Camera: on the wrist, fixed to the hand. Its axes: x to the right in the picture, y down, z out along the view.
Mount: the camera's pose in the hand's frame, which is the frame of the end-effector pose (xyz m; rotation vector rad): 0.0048 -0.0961 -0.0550 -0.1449 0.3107 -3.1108
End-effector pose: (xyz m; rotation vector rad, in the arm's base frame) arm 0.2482 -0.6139 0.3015 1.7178 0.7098 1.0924
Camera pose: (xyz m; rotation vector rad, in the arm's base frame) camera 0.2022 -0.5507 0.2229 -0.8661 1.7943 -0.9506
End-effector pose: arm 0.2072 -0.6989 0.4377 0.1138 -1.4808 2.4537
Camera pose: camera 0.2327 -0.6075 0.4949 0.8667 0.0214 -0.3112
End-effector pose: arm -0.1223 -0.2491 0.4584 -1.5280 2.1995 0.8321
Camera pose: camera -0.0318 -0.3116 0.4720 -2.2722 -1.4786 -0.5130
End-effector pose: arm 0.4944 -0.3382 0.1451 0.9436 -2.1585 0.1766
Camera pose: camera 0.5899 -0.3880 0.1713 2.3213 1.1259 -1.0773
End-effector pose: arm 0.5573 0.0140 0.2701 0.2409 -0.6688 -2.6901
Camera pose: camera 0.5377 0.0683 0.1755 -0.6619 -0.2984 0.3821
